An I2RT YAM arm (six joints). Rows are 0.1 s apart.
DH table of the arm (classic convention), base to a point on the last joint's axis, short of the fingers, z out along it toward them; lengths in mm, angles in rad. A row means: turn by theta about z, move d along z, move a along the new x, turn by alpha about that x. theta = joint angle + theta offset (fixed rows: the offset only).
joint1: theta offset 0  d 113.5  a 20  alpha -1.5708
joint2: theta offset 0  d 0  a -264  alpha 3.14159
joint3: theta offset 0.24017  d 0  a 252.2  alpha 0
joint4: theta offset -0.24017  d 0  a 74  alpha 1.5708
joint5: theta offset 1.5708  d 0  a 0  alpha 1.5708
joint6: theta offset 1.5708  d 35.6  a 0  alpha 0
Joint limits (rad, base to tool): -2.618..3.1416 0..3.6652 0..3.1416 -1.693..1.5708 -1.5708..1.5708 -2.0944..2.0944
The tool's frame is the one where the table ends.
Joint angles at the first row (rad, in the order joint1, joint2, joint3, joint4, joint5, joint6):
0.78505, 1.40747, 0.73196, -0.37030, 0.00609, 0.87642
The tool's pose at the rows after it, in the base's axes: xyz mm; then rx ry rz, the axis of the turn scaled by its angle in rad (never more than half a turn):
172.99, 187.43, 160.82, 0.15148, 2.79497, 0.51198
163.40, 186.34, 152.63, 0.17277, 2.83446, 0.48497
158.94, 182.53, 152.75, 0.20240, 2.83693, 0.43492
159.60, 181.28, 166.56, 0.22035, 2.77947, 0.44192
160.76, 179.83, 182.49, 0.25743, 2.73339, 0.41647
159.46, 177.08, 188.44, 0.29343, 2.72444, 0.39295
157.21, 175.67, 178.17, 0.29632, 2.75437, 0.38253
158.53, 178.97, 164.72, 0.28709, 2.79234, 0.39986
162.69, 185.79, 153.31, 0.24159, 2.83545, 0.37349
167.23, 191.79, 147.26, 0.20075, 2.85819, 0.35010
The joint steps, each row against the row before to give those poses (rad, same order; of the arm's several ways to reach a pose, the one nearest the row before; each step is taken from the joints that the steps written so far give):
0.04045, 0.01826, -0.02442, -0.01581, -0.00568, 0.05726
0.02556, 0.00048, -0.02791, -0.01174, 0.00078, 0.03888
0.00796, -0.01632, -0.00776, -0.03428, 0.03042, 0.02248
0.00042, -0.04485, 0.01768, -0.02191, 0.03988, 0.00658
-0.00020, -0.03499, 0.03847, -0.05769, 0.05019, 0.01709
-0.00019, -0.01827, 0.01334, -0.04093, 0.02168, 0.02222
0.00085, 0.01398, -0.02808, 0.01683, -0.01652, 0.00607
-0.00082, 0.04416, -0.02151, 0.05033, -0.03808, -0.00135
0.00225, 0.06943, 0.01236, 0.02009, -0.02114, -0.02700
0.00074, 0.05165, 0.02176, 0.00673, -0.00771, -0.02684

